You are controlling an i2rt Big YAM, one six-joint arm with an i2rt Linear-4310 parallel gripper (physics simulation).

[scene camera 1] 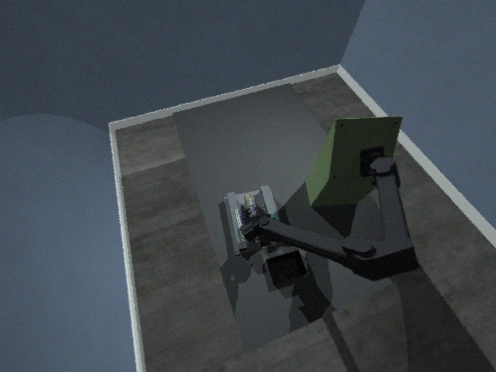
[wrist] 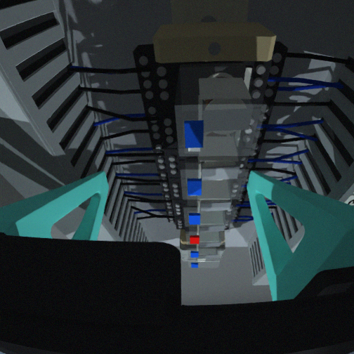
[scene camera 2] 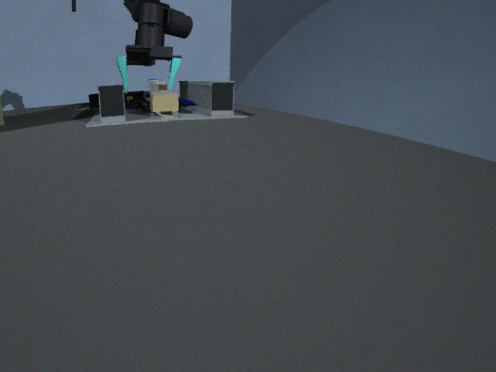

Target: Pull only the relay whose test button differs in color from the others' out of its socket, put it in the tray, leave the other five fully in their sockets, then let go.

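Seen in the pictures: gripper, fingertip midpoint: point(scene camera 2: 147, 93); arm's base, origin of the base link: point(scene camera 1: 370, 161).
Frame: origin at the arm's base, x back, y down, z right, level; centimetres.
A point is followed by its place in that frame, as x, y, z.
Observation:
Six clear relays stand in a row between the teal fingers in the wrist view. The relay with the red test button point(wrist: 194, 240) is the fourth from the top; the relays with blue buttons, such as the nearest one point(wrist: 194, 134), make up the rest. The far ones are too small to judge their seating. My gripper point(scene camera 1: 259, 224) {-46.9, 31.6, -9.4} point(scene camera 2: 148, 90) {-46.9, 31.6, -9.4} point(wrist: 177, 178) is wide open and empty above the row, one finger on each side. The arm mostly hides the relays in scene camera 1. The dark tray point(scene camera 1: 287, 268) {-37.7, 35.1, -32.0} stands beside the panel; no relay shows inside it.
Grey slotted wire ducts point(scene camera 2: 111, 103) {-40.8, 32.1, 10.5} point(scene camera 2: 222, 98) {-59.2, 32.1, 9.3} point(wrist: 42, 70) flank the row, with black and blue wires between. A tan end bracket point(scene camera 2: 164, 101) {-49.6, 32.6, 5.5} point(wrist: 214, 45) closes one end of the row. A tall green block point(scene camera 1: 350, 165) {-8.3, 1.2, -0.1} stands by the arm's base.

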